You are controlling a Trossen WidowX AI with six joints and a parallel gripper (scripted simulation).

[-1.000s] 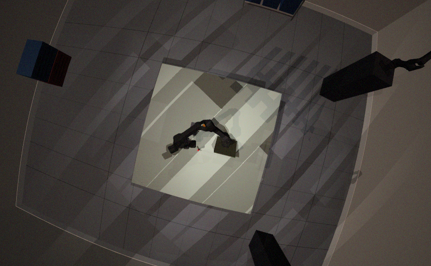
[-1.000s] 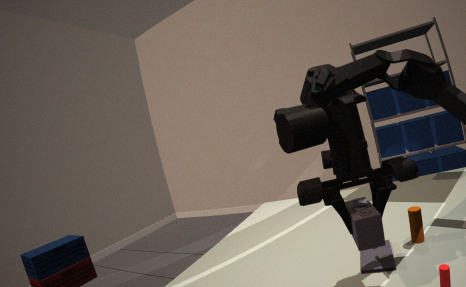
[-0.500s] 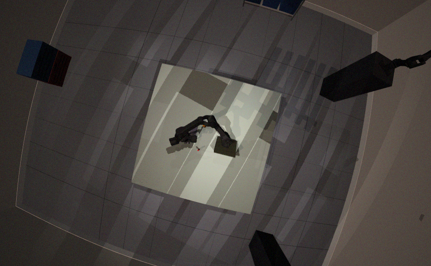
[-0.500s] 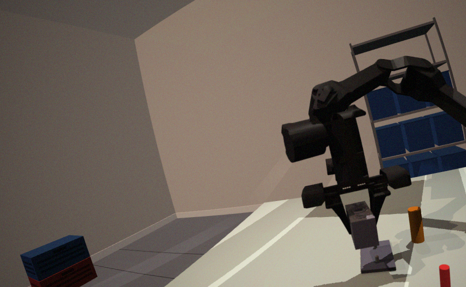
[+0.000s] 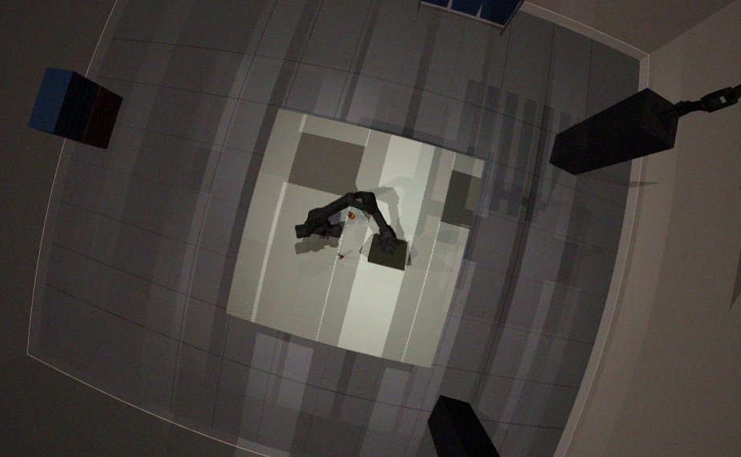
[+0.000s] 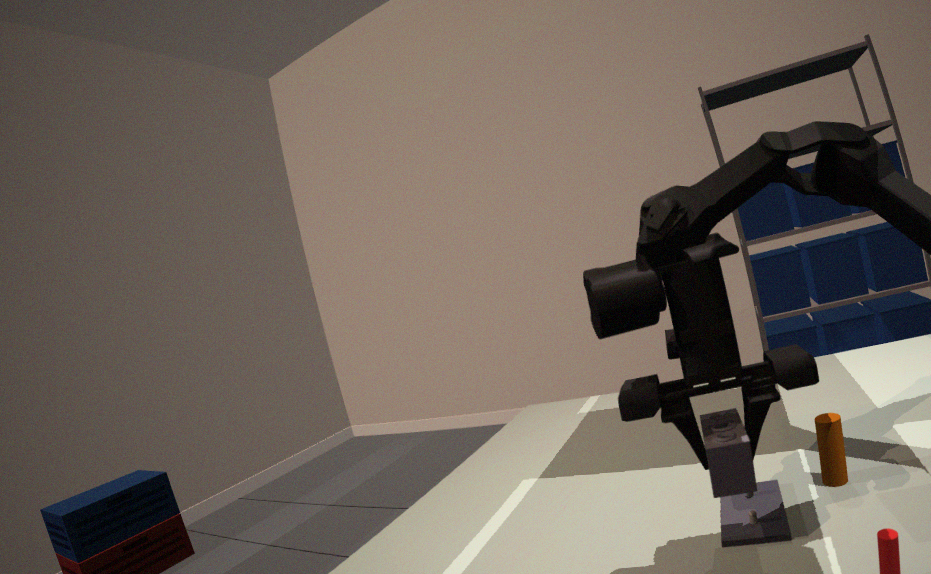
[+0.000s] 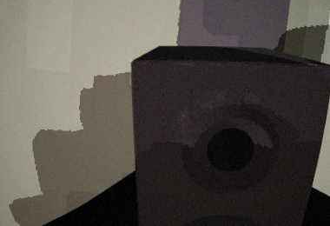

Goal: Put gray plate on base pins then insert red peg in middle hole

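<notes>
Now: gripper tip 1 cm past the dark base, 6 cm to the left of it and 8 cm above it. Also, from my gripper tip: gray plate 3 cm above; red peg 13 cm behind, 12 cm to the left, 5 cm below; orange cylinder 10 cm behind, 12 cm to the right, 5 cm below.
</notes>
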